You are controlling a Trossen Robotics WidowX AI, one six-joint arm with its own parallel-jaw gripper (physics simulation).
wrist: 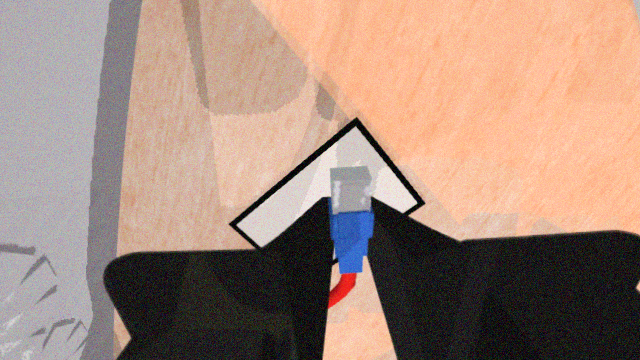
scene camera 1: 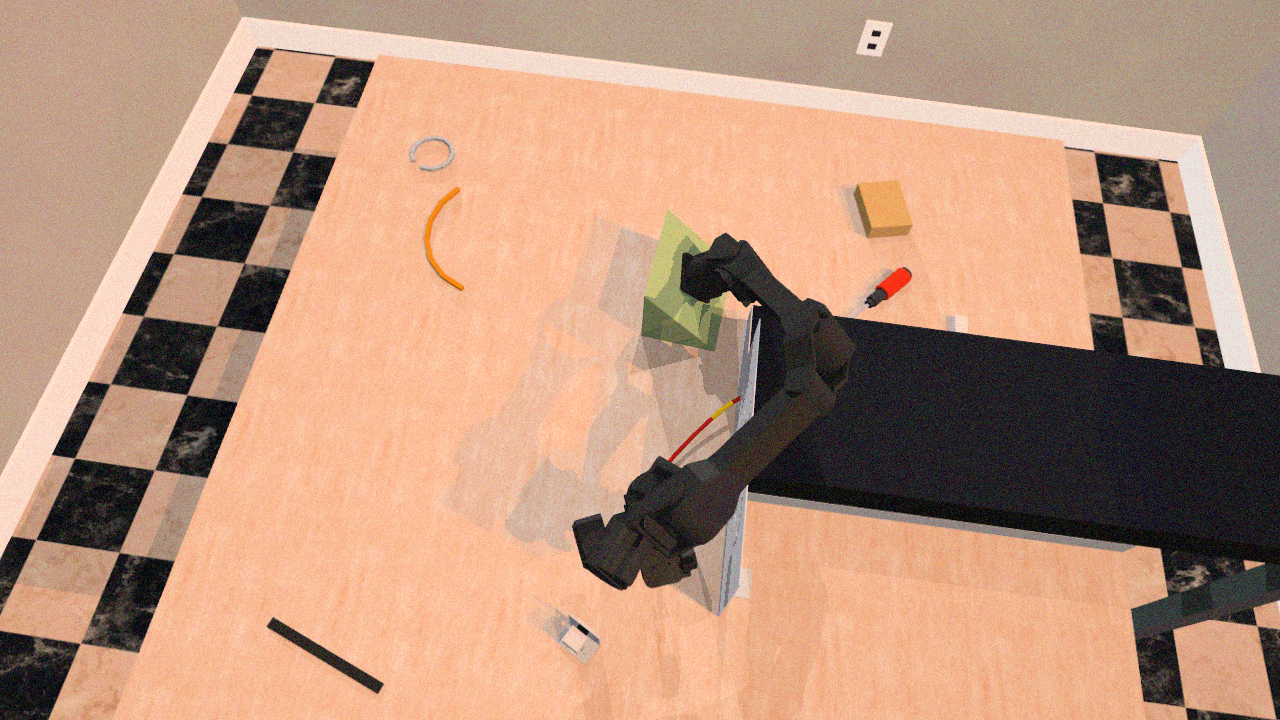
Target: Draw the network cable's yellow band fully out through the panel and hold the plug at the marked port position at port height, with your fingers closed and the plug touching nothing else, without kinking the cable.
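Places are measured from the arm's base along level axes (x left, y back, z up), in centimetres.
Pixels of known places: gripper, fingertip midpoint: (wrist: pixel 345 206); arm's base at its link origin: (scene camera 1: pixel 695 278).
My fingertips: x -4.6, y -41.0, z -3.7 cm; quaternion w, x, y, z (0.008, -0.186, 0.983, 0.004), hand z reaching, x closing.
Ahead of a thing's pixels: the offset from my fingertips to its middle. "*": to the spot under its first point.
My gripper (scene camera 1: pixel 644 555) (wrist: pixel 345 206) is shut on the blue plug {dx +0.1, dy -0.4, dz +2.3 cm} (wrist: pixel 352 230) with its clear tip, which sticks out past the fingertips. The white black-edged marker {dx +0.4, dy +1.7, dz -1.8 cm} (wrist: pixel 345 150) lies below, behind the plug in the wrist view; the plug's height above it is hard to tell. The red cable (scene camera 1: pixel 689 440) (wrist: pixel 344 290) curves smoothly from the panel {dx +11.3, dy +8.5, dz +8.0 cm} (scene camera 1: pixel 732 557) (wrist: pixel 50 125) toward the gripper. Its yellow band {* dx +10.1, dy +20.0, dz +1.8 cm} (scene camera 1: pixel 725 408) shows outside the panel, with a sliver of red between band and panel. No kink shows; the arm hides part of the cable. The plug appears clear of the panel.
A green wedge-shaped block (scene camera 1: pixel 671 286) stands by the panel's far end. A small clear device {dx -7.9, dy -13.5, dz +0.9 cm} (scene camera 1: pixel 578 637) lies near the gripper. A black strip {dx -40.4, dy -17.8, dz -1.7 cm} (scene camera 1: pixel 324 655), orange curved piece {dx -34.7, dy +48.7, dz -1.5 cm} (scene camera 1: pixel 429 240), grey ring {dx -42.4, dy +66.4, dz -1.5 cm} (scene camera 1: pixel 432 137), tan box {dx +36.5, dy +61.0, dz -0.4 cm} (scene camera 1: pixel 884 208) and red screwdriver {dx +34.3, dy +42.8, dz -0.5 cm} (scene camera 1: pixel 893 282) lie farther away.
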